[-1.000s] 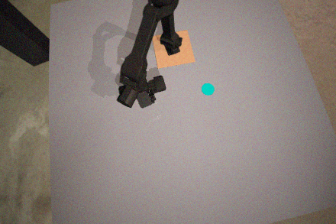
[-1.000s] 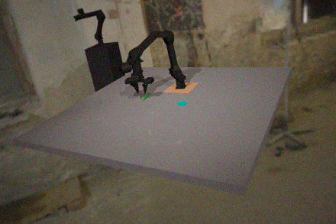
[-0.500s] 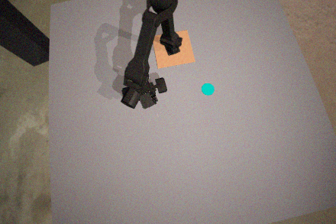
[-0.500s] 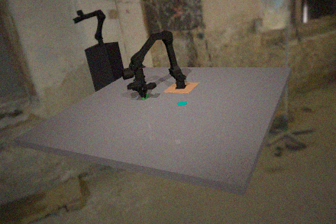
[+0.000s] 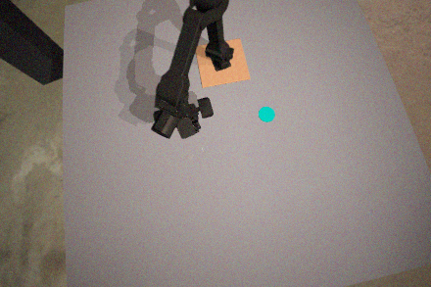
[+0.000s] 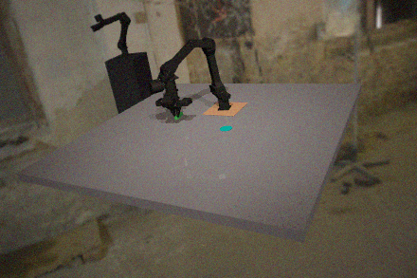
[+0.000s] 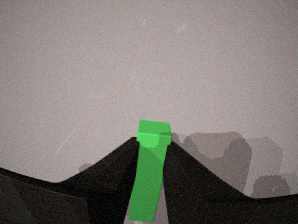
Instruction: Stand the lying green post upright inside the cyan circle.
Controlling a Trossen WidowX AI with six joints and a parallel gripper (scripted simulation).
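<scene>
Right now the cyan circle is 7 cm ahead of my gripper tip, 28 cm to the left of it and 4 cm below it. Round my gripper tip: green post 2 cm behind.
</scene>
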